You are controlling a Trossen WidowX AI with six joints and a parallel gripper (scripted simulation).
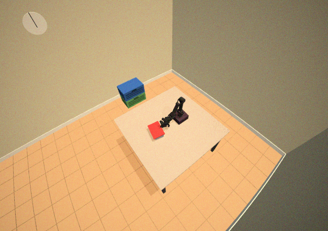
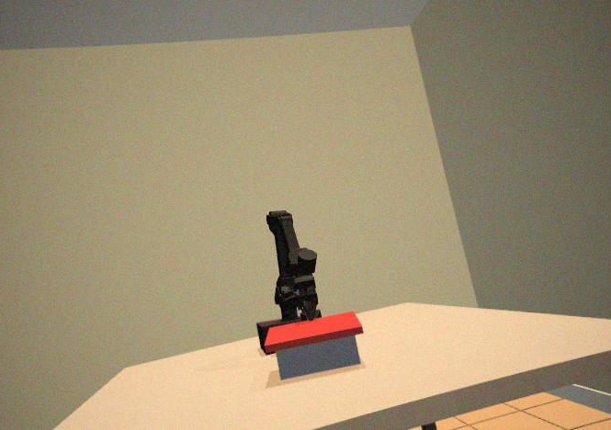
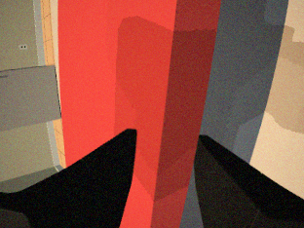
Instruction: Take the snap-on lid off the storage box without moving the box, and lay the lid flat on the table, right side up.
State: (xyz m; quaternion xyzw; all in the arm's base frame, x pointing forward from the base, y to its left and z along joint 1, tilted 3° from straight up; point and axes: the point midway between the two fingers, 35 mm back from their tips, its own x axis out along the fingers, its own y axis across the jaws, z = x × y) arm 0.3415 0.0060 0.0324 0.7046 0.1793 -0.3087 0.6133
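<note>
The red lid is 7 cm ahead of my gripper tip and 1 cm to the right of it. Round my gripper tip: grey-blue box (7 cm ahead, 1 cm to the right, 5 cm below).
</note>
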